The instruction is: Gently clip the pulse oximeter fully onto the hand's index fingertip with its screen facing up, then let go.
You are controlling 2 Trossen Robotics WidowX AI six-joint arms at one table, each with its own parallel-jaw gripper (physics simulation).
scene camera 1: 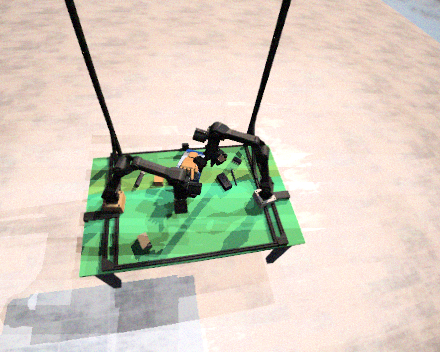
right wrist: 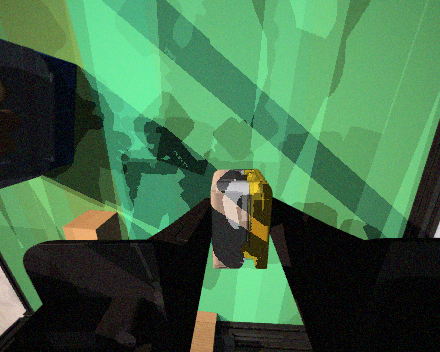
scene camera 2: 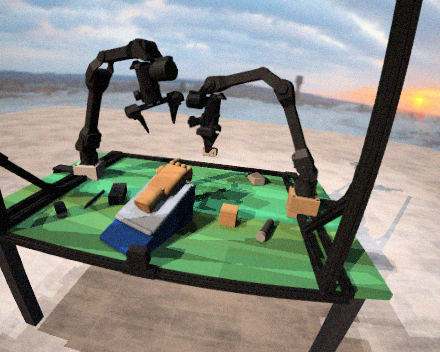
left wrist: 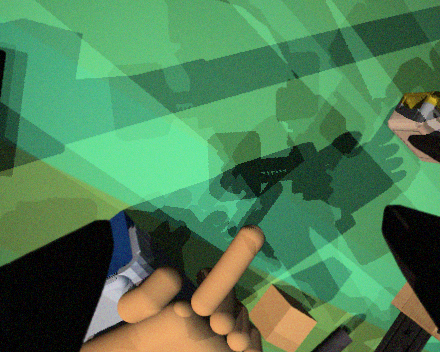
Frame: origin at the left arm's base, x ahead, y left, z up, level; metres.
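Seen in the pictures: left gripper, fingertip midpoint: (scene camera 1: 205, 169) (scene camera 2: 161, 128) (left wrist: 248, 225); right gripper, fingertip midpoint: (scene camera 1: 180, 202) (right wrist: 238, 204) (scene camera 2: 207, 151) (left wrist: 422, 121); left arm's base, link origin: (scene camera 1: 265, 194) (scene camera 2: 89, 162); right arm's base, link origin: (scene camera 1: 112, 198) (scene camera 2: 304, 193).
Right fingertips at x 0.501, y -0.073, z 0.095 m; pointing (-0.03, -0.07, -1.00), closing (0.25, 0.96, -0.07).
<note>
Pixels of each thing's middle, then the offset from my right fingertips to it. "spot": a spot on its surface instead.
- white-topped blue wedge, surface spot: (scene camera 2: 120, 240) spot: dx -0.233, dy -0.395, dz -0.129 m
- pulse oximeter, body centre: (right wrist: 239, 218) (left wrist: 429, 127) (scene camera 2: 209, 151) dx +0.009, dy -0.002, dz +0.001 m
- orange block, body centre: (left wrist: 281, 318) (right wrist: 94, 232) (scene camera 2: 228, 215) (scene camera 1: 159, 180) dx +0.063, dy -0.251, dz -0.129 m
- grey cylinder, body centre: (scene camera 2: 265, 229) dx +0.169, dy -0.311, dz -0.141 m
- black box, body centre: (scene camera 2: 118, 193) (scene camera 1: 224, 181) dx -0.319, dy -0.120, dz -0.136 m
- thin dark stick, body centre: (scene camera 2: 94, 198) dx -0.399, dy -0.147, dz -0.149 m
- small black block, body centre: (scene camera 2: 60, 209) dx -0.469, dy -0.247, dz -0.138 m
- brownish block, body centre: (scene camera 2: 255, 178) (scene camera 1: 144, 241) dx +0.235, dy +0.089, dz -0.139 m
A tan model hand (scene camera 1: 190, 164) (scene camera 2: 161, 186) lies on the white-topped blue wedge (scene camera 2: 120, 240), fingers toward the back in scene camera 2. Its index finger (left wrist: 227, 272) sticks out free in the left wrist view, with nothing on its tip. The pulse oximeter (scene camera 2: 212, 151) (left wrist: 417, 125) (right wrist: 241, 220), pale on one half and yellow on the other, is apart from the hand. My right gripper (scene camera 2: 210, 145) is shut on it and holds it above the table, pointing down. Its screen direction is unclear. My left gripper (scene camera 2: 160, 127) (left wrist: 248, 225) is open and empty, above the hand.
An orange block (scene camera 2: 228, 215) (left wrist: 280, 317) (right wrist: 90, 225) and a grey cylinder (scene camera 2: 265, 230) lie right of the wedge in scene camera 2. A black box (scene camera 2: 117, 193), a thin dark stick (scene camera 2: 94, 199) and a small black block (scene camera 2: 60, 209) lie left. A brownish block (scene camera 1: 142, 242) (scene camera 2: 256, 178) lies farther off.
</note>
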